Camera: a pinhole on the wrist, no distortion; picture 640 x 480 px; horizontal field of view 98.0 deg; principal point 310.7 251.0 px. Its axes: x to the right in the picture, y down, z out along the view. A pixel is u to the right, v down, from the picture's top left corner.
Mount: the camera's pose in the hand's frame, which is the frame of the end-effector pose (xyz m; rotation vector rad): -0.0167 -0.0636 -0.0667 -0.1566 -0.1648 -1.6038
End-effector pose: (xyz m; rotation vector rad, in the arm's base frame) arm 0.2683 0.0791 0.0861 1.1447 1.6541 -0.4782
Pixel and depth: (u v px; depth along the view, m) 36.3 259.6 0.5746
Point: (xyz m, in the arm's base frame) 0.9841 0.0834 0.0437
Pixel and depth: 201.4 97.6 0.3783
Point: 0.5560 -0.1486 0.2096
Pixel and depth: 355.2 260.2 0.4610
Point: 0.4370 -0.2471 -0.0777
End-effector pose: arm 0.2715 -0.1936 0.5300 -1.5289 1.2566 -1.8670
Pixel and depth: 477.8 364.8 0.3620
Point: 0.5874 -0.3087 0.7677
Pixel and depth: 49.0 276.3 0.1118
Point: 0.2790 -0.2308 0.4769
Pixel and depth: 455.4 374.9 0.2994
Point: 0.5123 -0.2957 0.7215
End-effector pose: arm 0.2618 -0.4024 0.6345 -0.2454 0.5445 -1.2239
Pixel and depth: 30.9 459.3 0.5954
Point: 1.0891 -0.6594 0.5658
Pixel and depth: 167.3 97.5 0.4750
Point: 0.6109 -0.0934 0.8691
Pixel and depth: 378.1 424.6 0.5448
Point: 0.5152 -0.7852 1.0161
